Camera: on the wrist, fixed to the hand. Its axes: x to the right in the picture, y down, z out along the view.
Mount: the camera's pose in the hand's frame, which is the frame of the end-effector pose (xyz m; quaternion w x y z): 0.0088 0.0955 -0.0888 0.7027 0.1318 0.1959 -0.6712
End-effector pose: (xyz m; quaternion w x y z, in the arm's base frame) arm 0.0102 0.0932 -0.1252 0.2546 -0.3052 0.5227 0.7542
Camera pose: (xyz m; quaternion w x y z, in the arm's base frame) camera -0.0457 -0.0210 -0.0949 0.6229 -0.6795 0.3117 0.2304
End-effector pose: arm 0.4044 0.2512 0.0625 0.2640 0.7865 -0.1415 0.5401
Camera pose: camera 0.2904 0.2238 0.1203 0.4721 0.5766 0.5514 0.3750
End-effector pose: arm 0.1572 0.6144 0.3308 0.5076 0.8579 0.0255 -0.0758
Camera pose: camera 0.1867 0.6456 0.4543 0.1877 0.6675 0.6832 -0.2293
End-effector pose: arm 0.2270 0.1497 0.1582 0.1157 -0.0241 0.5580 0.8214
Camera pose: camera 0.1898 0.0358 0.2103 0.5265 -0.5371 0.5068 0.4213
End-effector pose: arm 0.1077 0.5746 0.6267 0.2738 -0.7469 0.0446 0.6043
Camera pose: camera 0.1501 0.4550 0.5953 0.6877 -0.6371 -0.3367 0.0887
